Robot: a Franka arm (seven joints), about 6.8 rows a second.
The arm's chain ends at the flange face. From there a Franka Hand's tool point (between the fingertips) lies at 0.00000 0.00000 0.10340 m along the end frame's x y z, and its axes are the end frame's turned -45 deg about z.
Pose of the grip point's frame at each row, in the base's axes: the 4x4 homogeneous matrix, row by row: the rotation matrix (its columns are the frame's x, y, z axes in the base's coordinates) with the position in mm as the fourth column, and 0 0 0 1 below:
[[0.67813, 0.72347, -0.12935, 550.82], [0.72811, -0.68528, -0.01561, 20.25], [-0.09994, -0.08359, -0.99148, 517.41], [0, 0, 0, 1]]
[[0.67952, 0.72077, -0.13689, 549.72], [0.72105, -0.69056, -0.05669, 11.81], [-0.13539, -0.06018, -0.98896, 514.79], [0, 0, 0, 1]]
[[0.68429, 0.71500, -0.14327, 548.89], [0.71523, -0.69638, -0.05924, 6.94], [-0.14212, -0.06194, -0.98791, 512.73], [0, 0, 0, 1]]
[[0.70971, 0.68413, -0.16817, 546.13], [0.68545, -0.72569, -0.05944, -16.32], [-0.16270, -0.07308, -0.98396, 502.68], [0, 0, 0, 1]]
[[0.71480, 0.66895, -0.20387, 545.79], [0.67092, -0.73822, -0.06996, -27.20], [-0.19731, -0.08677, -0.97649, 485.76], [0, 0, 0, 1]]
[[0.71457, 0.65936, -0.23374, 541.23], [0.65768, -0.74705, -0.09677, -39.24], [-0.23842, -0.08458, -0.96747, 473.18], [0, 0, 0, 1]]
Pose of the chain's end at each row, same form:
[[0.99108, 0.03206, -0.12935, 564.19], [0.03029, -0.99942, -0.01561, 21.86], [-0.12978, 0.01156, -0.99148, 619.93], [0, 0, 0, 1]]
[[0.99015, 0.02917, -0.13689, 563.87], [0.02156, -0.99816, -0.05669, 17.67], [-0.13829, 0.05318, -0.98896, 617.05], [0, 0, 0, 1]]
[[0.98945, 0.02172, -0.14327, 563.70], [0.01333, -0.99816, -0.05924, 13.07], [-0.14429, 0.05670, -0.98791, 614.88], [0, 0, 0, 1]]
[[0.98559, -0.01809, -0.16817, 563.52], [-0.02845, -0.99783, -0.05944, -10.17], [-0.16672, 0.06337, -0.98396, 604.42], [0, 0, 0, 1]]
[[0.97846, -0.03242, -0.20387, 566.87], [-0.04759, -0.99641, -0.06996, -19.97], [-0.20087, 0.07816, -0.97649, 586.73], [0, 0, 0, 1]]
[[0.97152, -0.03904, -0.23374, 565.40], [-0.06319, -0.99329, -0.09677, -29.23], [-0.22840, 0.10878, -0.96747, 573.22], [0, 0, 0, 1]]

